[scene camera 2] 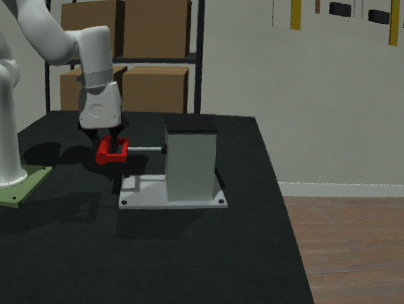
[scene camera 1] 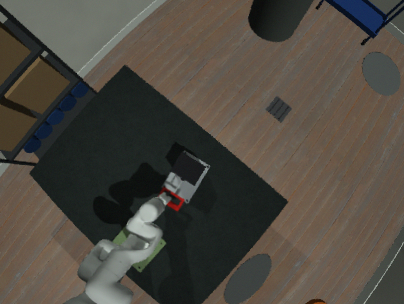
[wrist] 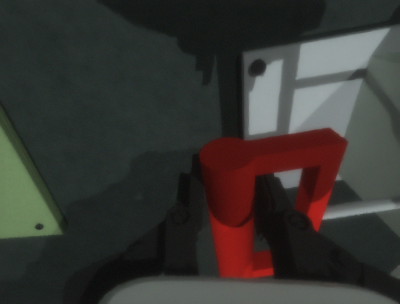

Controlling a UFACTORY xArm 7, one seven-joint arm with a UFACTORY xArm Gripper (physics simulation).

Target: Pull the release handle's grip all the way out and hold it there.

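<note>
The red release handle's grip is a thick bar on a rectangular frame. My gripper points down and is shut on the red bar, one finger outside it and one inside the frame. A metal rod runs from the frame to the pale box with a dark top. A long stretch of rod shows, and the grip stands out past the left edge of the light base plate, above the table. In scene camera 1 the arm hides the fingertips.
The housing stands on the dark table top. The arm's green mounting plate lies on the side away from the housing. A shelf rack with cardboard boxes stands behind the table.
</note>
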